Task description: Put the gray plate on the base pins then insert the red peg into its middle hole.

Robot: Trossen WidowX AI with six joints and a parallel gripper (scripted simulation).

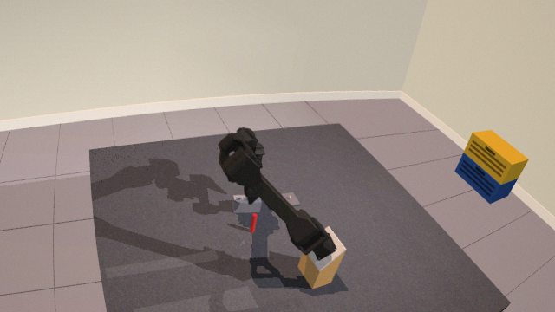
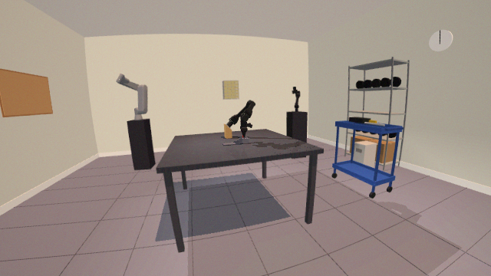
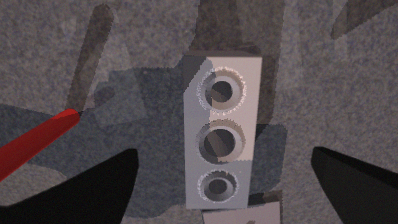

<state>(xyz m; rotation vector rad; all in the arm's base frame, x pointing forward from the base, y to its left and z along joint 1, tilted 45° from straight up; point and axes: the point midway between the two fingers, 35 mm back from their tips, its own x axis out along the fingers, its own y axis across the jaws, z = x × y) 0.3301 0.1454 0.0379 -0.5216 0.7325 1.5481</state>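
The gray plate is 3 cm below my gripper tip. Also, from my gripper tip: base (2 cm ahead, 15 cm to the right, 6 cm below); then red peg (11 cm behind, 1 cm to the left, 3 cm below).
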